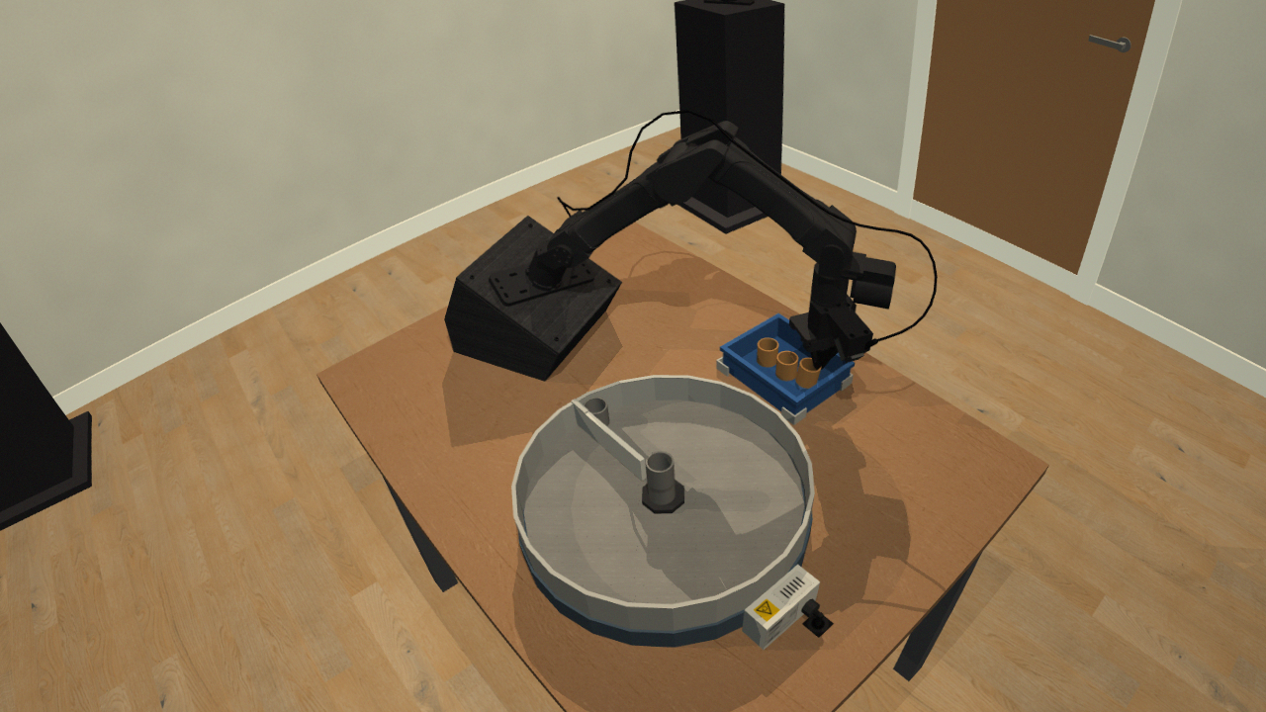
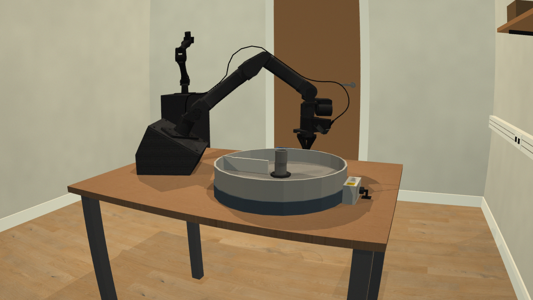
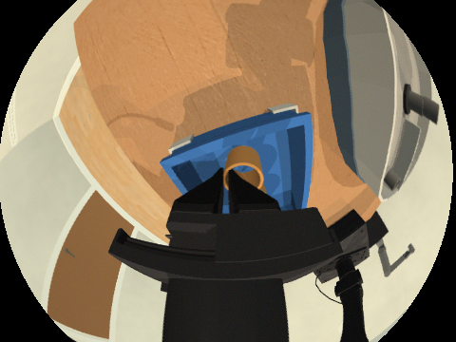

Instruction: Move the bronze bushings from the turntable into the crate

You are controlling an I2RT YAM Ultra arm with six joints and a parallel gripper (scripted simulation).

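Now: the blue crate 60 mm behind my hand, 30 mm below it and 20 mm to the right of it. From my hand the other things lie so: grey turntable 370 mm to the right, 70 mm ahead.
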